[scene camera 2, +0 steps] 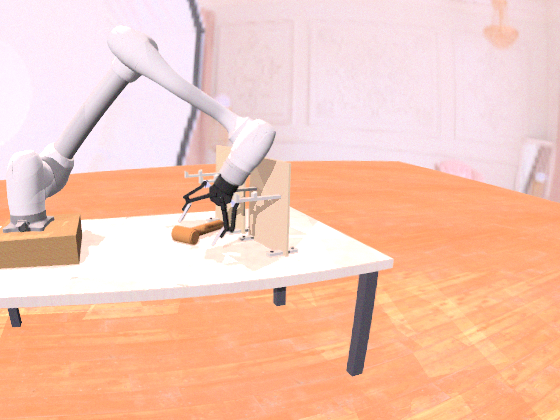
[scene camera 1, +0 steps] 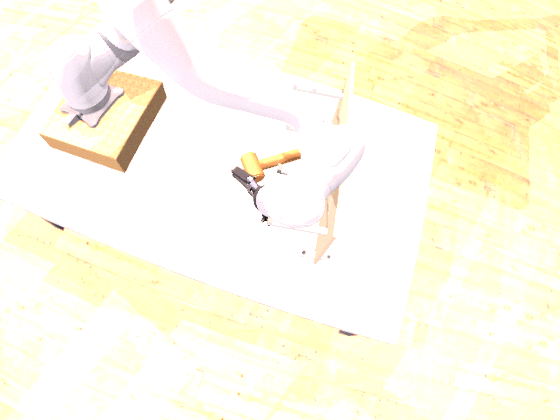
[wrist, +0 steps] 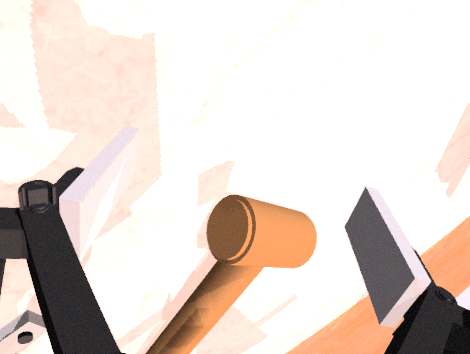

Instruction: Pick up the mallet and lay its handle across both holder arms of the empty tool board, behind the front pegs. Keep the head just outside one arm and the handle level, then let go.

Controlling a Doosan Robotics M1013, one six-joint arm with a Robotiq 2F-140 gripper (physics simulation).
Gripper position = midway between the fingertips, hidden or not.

Observation:
The gripper (scene camera 2: 196, 232) is open, with nothing in its grasp. Also in view: an orange mallet (scene camera 1: 249, 160). Further things: a tool board (scene camera 1: 327, 231) and a tool board (scene camera 2: 222, 152).
The orange mallet is seen too in the wrist view (wrist: 244, 235). The gripper also shows in the wrist view (wrist: 248, 181).

